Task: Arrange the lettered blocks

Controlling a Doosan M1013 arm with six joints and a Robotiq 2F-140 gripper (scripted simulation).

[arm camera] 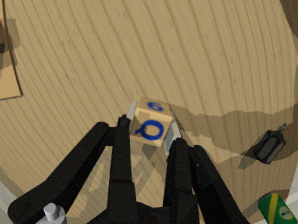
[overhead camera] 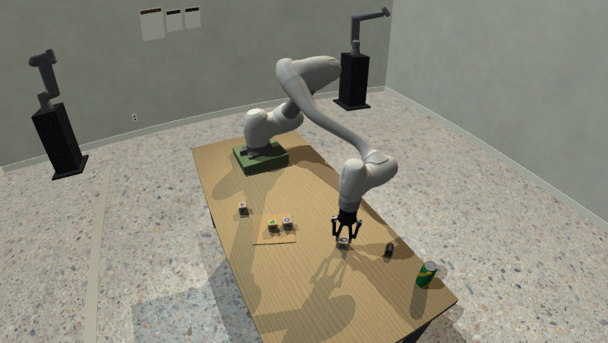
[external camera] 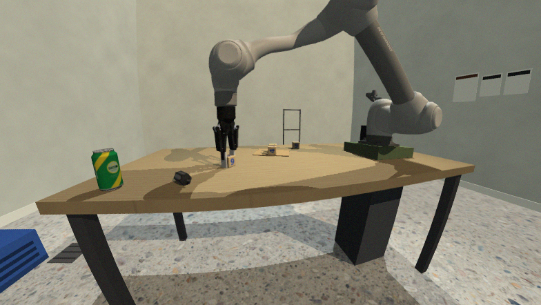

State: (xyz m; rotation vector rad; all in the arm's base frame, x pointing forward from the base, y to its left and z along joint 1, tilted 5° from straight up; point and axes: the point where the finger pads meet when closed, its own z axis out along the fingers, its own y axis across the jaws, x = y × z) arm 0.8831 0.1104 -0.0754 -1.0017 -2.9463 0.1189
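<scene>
Now: hand 250 mm to the left of the tan mat, 240 mm past it and 30 mm above it. The rest, counted from my hand: D block (220 mm behind, 180 mm to the right, 10 mm below); then blue-lettered block (10 mm below); then black object (190 mm to the left, 120 mm ahead, 10 mm below).
</scene>
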